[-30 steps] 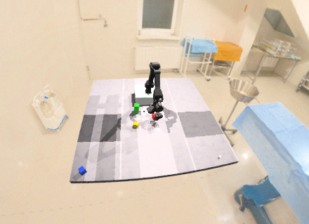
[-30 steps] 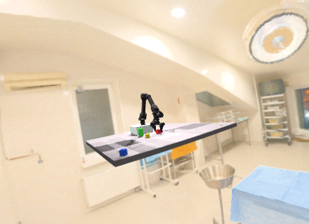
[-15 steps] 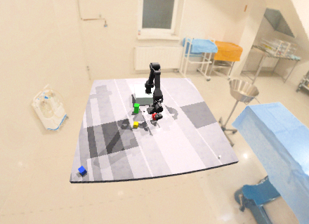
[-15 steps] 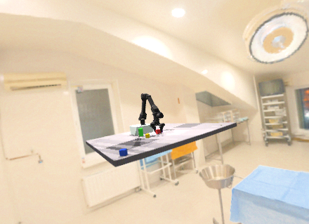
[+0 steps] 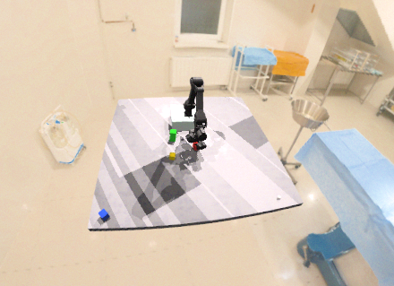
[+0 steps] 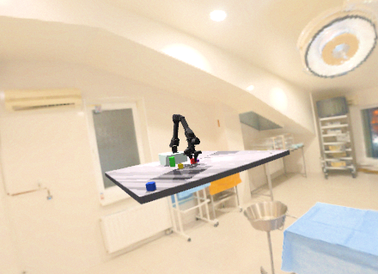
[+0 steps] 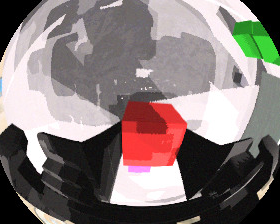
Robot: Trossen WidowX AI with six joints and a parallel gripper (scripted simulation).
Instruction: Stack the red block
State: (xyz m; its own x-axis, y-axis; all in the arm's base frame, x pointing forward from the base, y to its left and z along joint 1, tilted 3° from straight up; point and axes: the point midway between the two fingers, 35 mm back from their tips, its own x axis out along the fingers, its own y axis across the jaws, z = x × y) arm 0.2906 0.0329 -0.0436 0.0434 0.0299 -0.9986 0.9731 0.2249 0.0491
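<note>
Now: gripper tip 40 mm to the right of the purple block. Also, from my gripper tip: yellow block: 80 mm ahead, 180 mm to the right, 10 mm above; then red block: 10 mm above; then blue block: 500 mm ahead, 590 mm to the right, 10 mm above.
</note>
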